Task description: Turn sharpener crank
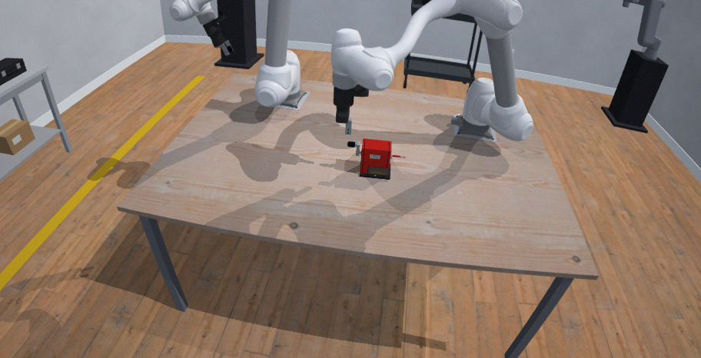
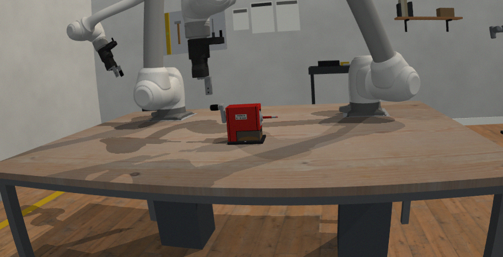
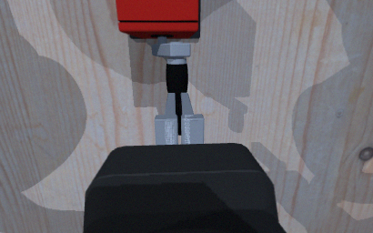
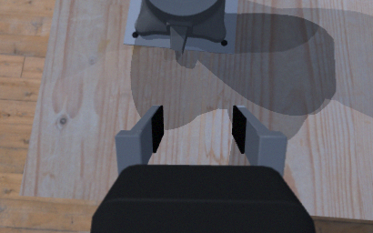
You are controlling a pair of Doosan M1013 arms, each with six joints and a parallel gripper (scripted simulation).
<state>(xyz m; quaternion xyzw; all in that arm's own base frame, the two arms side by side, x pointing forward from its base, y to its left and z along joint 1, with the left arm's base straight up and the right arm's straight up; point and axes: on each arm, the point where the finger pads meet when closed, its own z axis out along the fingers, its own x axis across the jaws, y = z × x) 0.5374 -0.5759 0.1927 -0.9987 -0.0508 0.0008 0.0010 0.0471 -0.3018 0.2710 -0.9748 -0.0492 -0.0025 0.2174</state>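
Right now my left hand is 1 cm past the crank, 2 cm to the right of it and 8 cm above it.
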